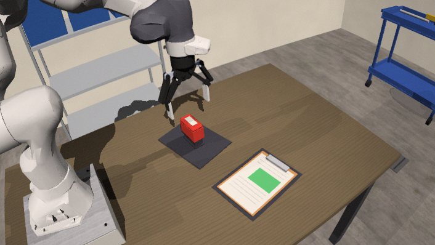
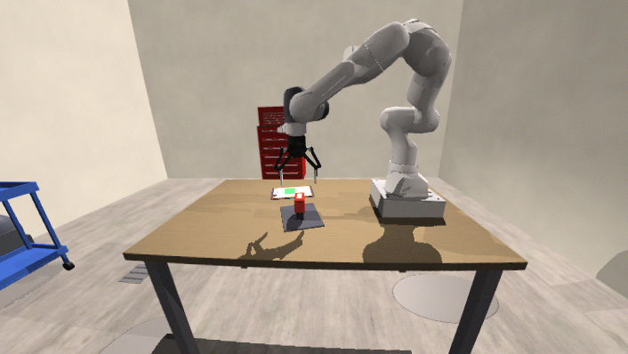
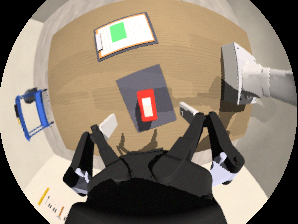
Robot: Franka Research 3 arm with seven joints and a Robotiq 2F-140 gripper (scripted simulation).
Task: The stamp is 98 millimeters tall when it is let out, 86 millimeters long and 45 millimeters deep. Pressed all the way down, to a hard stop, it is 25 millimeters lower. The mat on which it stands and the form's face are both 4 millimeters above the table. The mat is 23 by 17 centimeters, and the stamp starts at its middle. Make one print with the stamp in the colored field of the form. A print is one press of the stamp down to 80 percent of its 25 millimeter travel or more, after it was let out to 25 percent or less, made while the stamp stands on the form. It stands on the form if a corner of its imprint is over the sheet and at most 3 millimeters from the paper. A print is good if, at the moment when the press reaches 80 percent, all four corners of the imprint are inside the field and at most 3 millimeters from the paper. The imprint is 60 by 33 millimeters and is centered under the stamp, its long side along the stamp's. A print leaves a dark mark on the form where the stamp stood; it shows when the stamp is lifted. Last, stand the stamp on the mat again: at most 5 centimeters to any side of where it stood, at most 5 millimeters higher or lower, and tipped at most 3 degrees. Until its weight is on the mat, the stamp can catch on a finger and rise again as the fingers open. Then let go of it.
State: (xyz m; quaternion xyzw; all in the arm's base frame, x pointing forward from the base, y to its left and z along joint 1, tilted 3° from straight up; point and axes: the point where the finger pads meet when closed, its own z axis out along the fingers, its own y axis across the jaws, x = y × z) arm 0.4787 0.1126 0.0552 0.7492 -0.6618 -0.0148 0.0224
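Right now my hand is 120 mm above the red stamp. From my hand the other things lie so: dark grey mat: 170 mm below; form: 290 mm to the right, 170 mm below, 100 mm ahead.
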